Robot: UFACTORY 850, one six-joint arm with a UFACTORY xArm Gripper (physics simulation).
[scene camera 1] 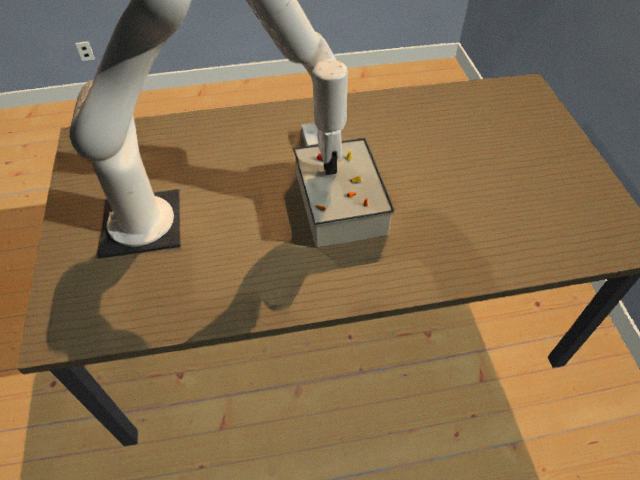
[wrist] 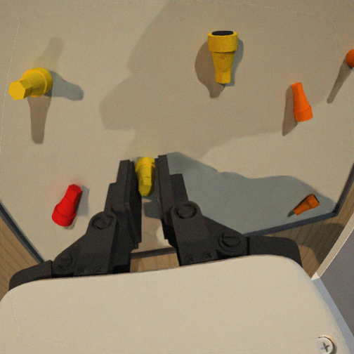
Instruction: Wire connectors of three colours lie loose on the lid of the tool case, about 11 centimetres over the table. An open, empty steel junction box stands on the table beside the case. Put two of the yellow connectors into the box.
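Observation:
My gripper (scene camera 1: 330, 171) (wrist: 147, 177) is low over the tool case lid (scene camera 1: 338, 180) (wrist: 165, 120), fingers closed around a yellow connector (wrist: 145, 175); this connector is hidden in the scene view. A second yellow connector (scene camera 1: 349, 156) (wrist: 32, 83) stands tilted in perspective at the left of the wrist view. A third yellow connector (scene camera 1: 356, 179) (wrist: 222, 55) lies at the top of that view. The pale junction box (scene camera 1: 309, 134) stands behind the case in the scene view, partly hidden by the arm; its inside cannot be made out.
A red connector (scene camera 1: 319, 156) (wrist: 67, 205) lies close beside the left finger. Three orange connectors lie on the lid: one (scene camera 1: 351, 194) (wrist: 302, 103), another (scene camera 1: 366, 202) (wrist: 351, 58) and a third (scene camera 1: 321, 207) (wrist: 307, 204). The lid has a dark raised-looking edge (scene camera 1: 379, 177).

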